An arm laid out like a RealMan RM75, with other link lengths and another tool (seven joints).
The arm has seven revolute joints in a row. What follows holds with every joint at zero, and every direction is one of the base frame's.
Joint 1 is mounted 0.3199 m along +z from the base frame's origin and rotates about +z.
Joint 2 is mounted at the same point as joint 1 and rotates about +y.
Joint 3 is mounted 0.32 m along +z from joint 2 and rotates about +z.
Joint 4 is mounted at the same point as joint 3 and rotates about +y.
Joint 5 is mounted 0.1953 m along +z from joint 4 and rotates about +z.
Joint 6 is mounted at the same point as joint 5 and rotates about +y.
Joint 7 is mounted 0.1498 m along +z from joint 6 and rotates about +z.
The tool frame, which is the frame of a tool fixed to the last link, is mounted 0.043 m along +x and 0.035 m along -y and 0.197 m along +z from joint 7; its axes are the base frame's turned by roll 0, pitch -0.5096 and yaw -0.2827 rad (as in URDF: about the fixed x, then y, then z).
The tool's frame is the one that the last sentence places.
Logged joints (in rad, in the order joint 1, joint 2, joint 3, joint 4, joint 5, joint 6, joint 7), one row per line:
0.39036 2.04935 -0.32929 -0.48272 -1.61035 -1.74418 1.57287
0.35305 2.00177 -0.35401 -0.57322 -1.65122 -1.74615 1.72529
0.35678 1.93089 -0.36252 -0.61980 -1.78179 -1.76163 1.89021
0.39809 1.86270 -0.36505 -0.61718 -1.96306 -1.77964 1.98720
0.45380 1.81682 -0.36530 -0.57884 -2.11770 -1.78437 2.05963
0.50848 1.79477 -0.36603 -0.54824 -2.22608 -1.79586 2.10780
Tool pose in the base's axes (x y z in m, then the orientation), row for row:
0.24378 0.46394 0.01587 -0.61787 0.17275 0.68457 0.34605
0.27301 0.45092 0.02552 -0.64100 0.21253 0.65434 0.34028
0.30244 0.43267 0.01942 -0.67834 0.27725 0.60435 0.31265
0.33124 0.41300 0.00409 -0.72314 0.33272 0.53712 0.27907
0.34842 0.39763 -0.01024 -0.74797 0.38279 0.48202 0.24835
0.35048 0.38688 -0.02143 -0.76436 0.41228 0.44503 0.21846
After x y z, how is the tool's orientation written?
As a quaternion, x y z w.
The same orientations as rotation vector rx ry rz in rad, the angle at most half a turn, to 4 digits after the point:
-1.6035 0.4483 1.7766
-1.6682 0.5531 1.7029
-1.7894 0.7313 1.5942
-1.9398 0.8925 1.4408
-2.0382 1.0431 1.3135
-2.1157 1.1412 1.2318

